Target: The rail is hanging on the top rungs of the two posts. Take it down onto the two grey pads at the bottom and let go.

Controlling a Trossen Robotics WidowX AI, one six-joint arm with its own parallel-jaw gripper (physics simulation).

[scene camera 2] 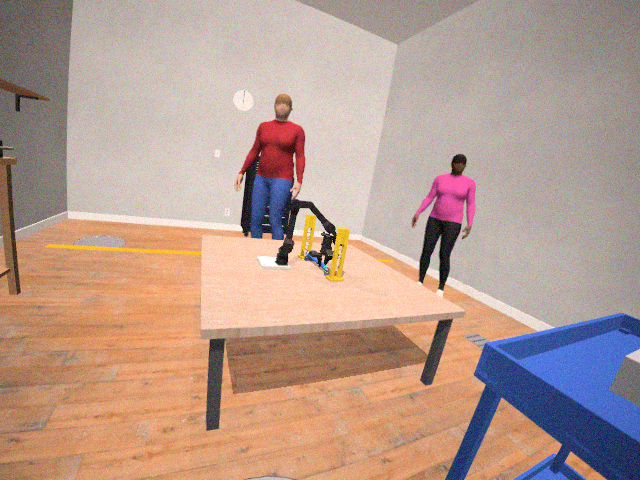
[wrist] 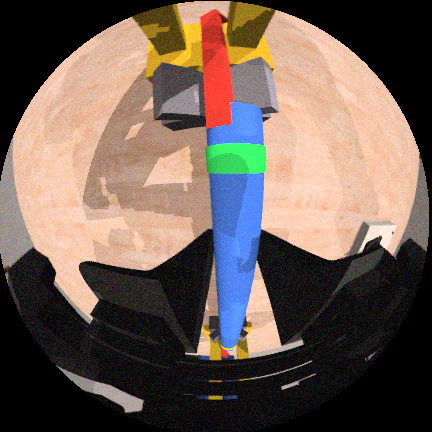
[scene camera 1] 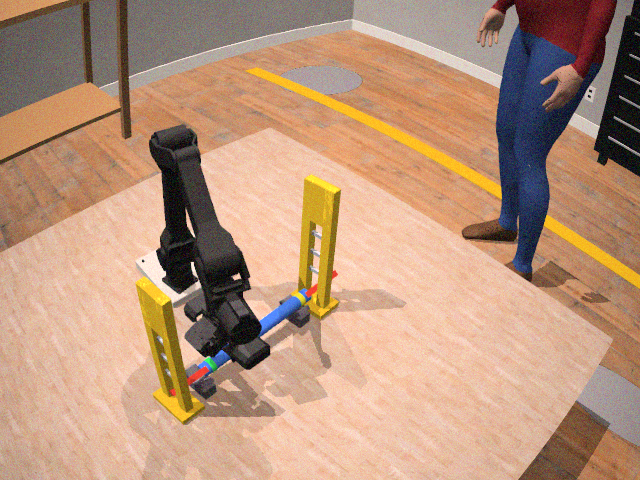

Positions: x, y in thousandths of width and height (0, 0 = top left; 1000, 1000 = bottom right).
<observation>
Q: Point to a grey pad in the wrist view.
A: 413, 214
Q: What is my gripper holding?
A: A blue rail.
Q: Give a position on a yellow post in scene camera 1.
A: At 245, 641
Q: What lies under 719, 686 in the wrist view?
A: My gripper.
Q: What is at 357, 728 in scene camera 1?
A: My gripper.
</observation>
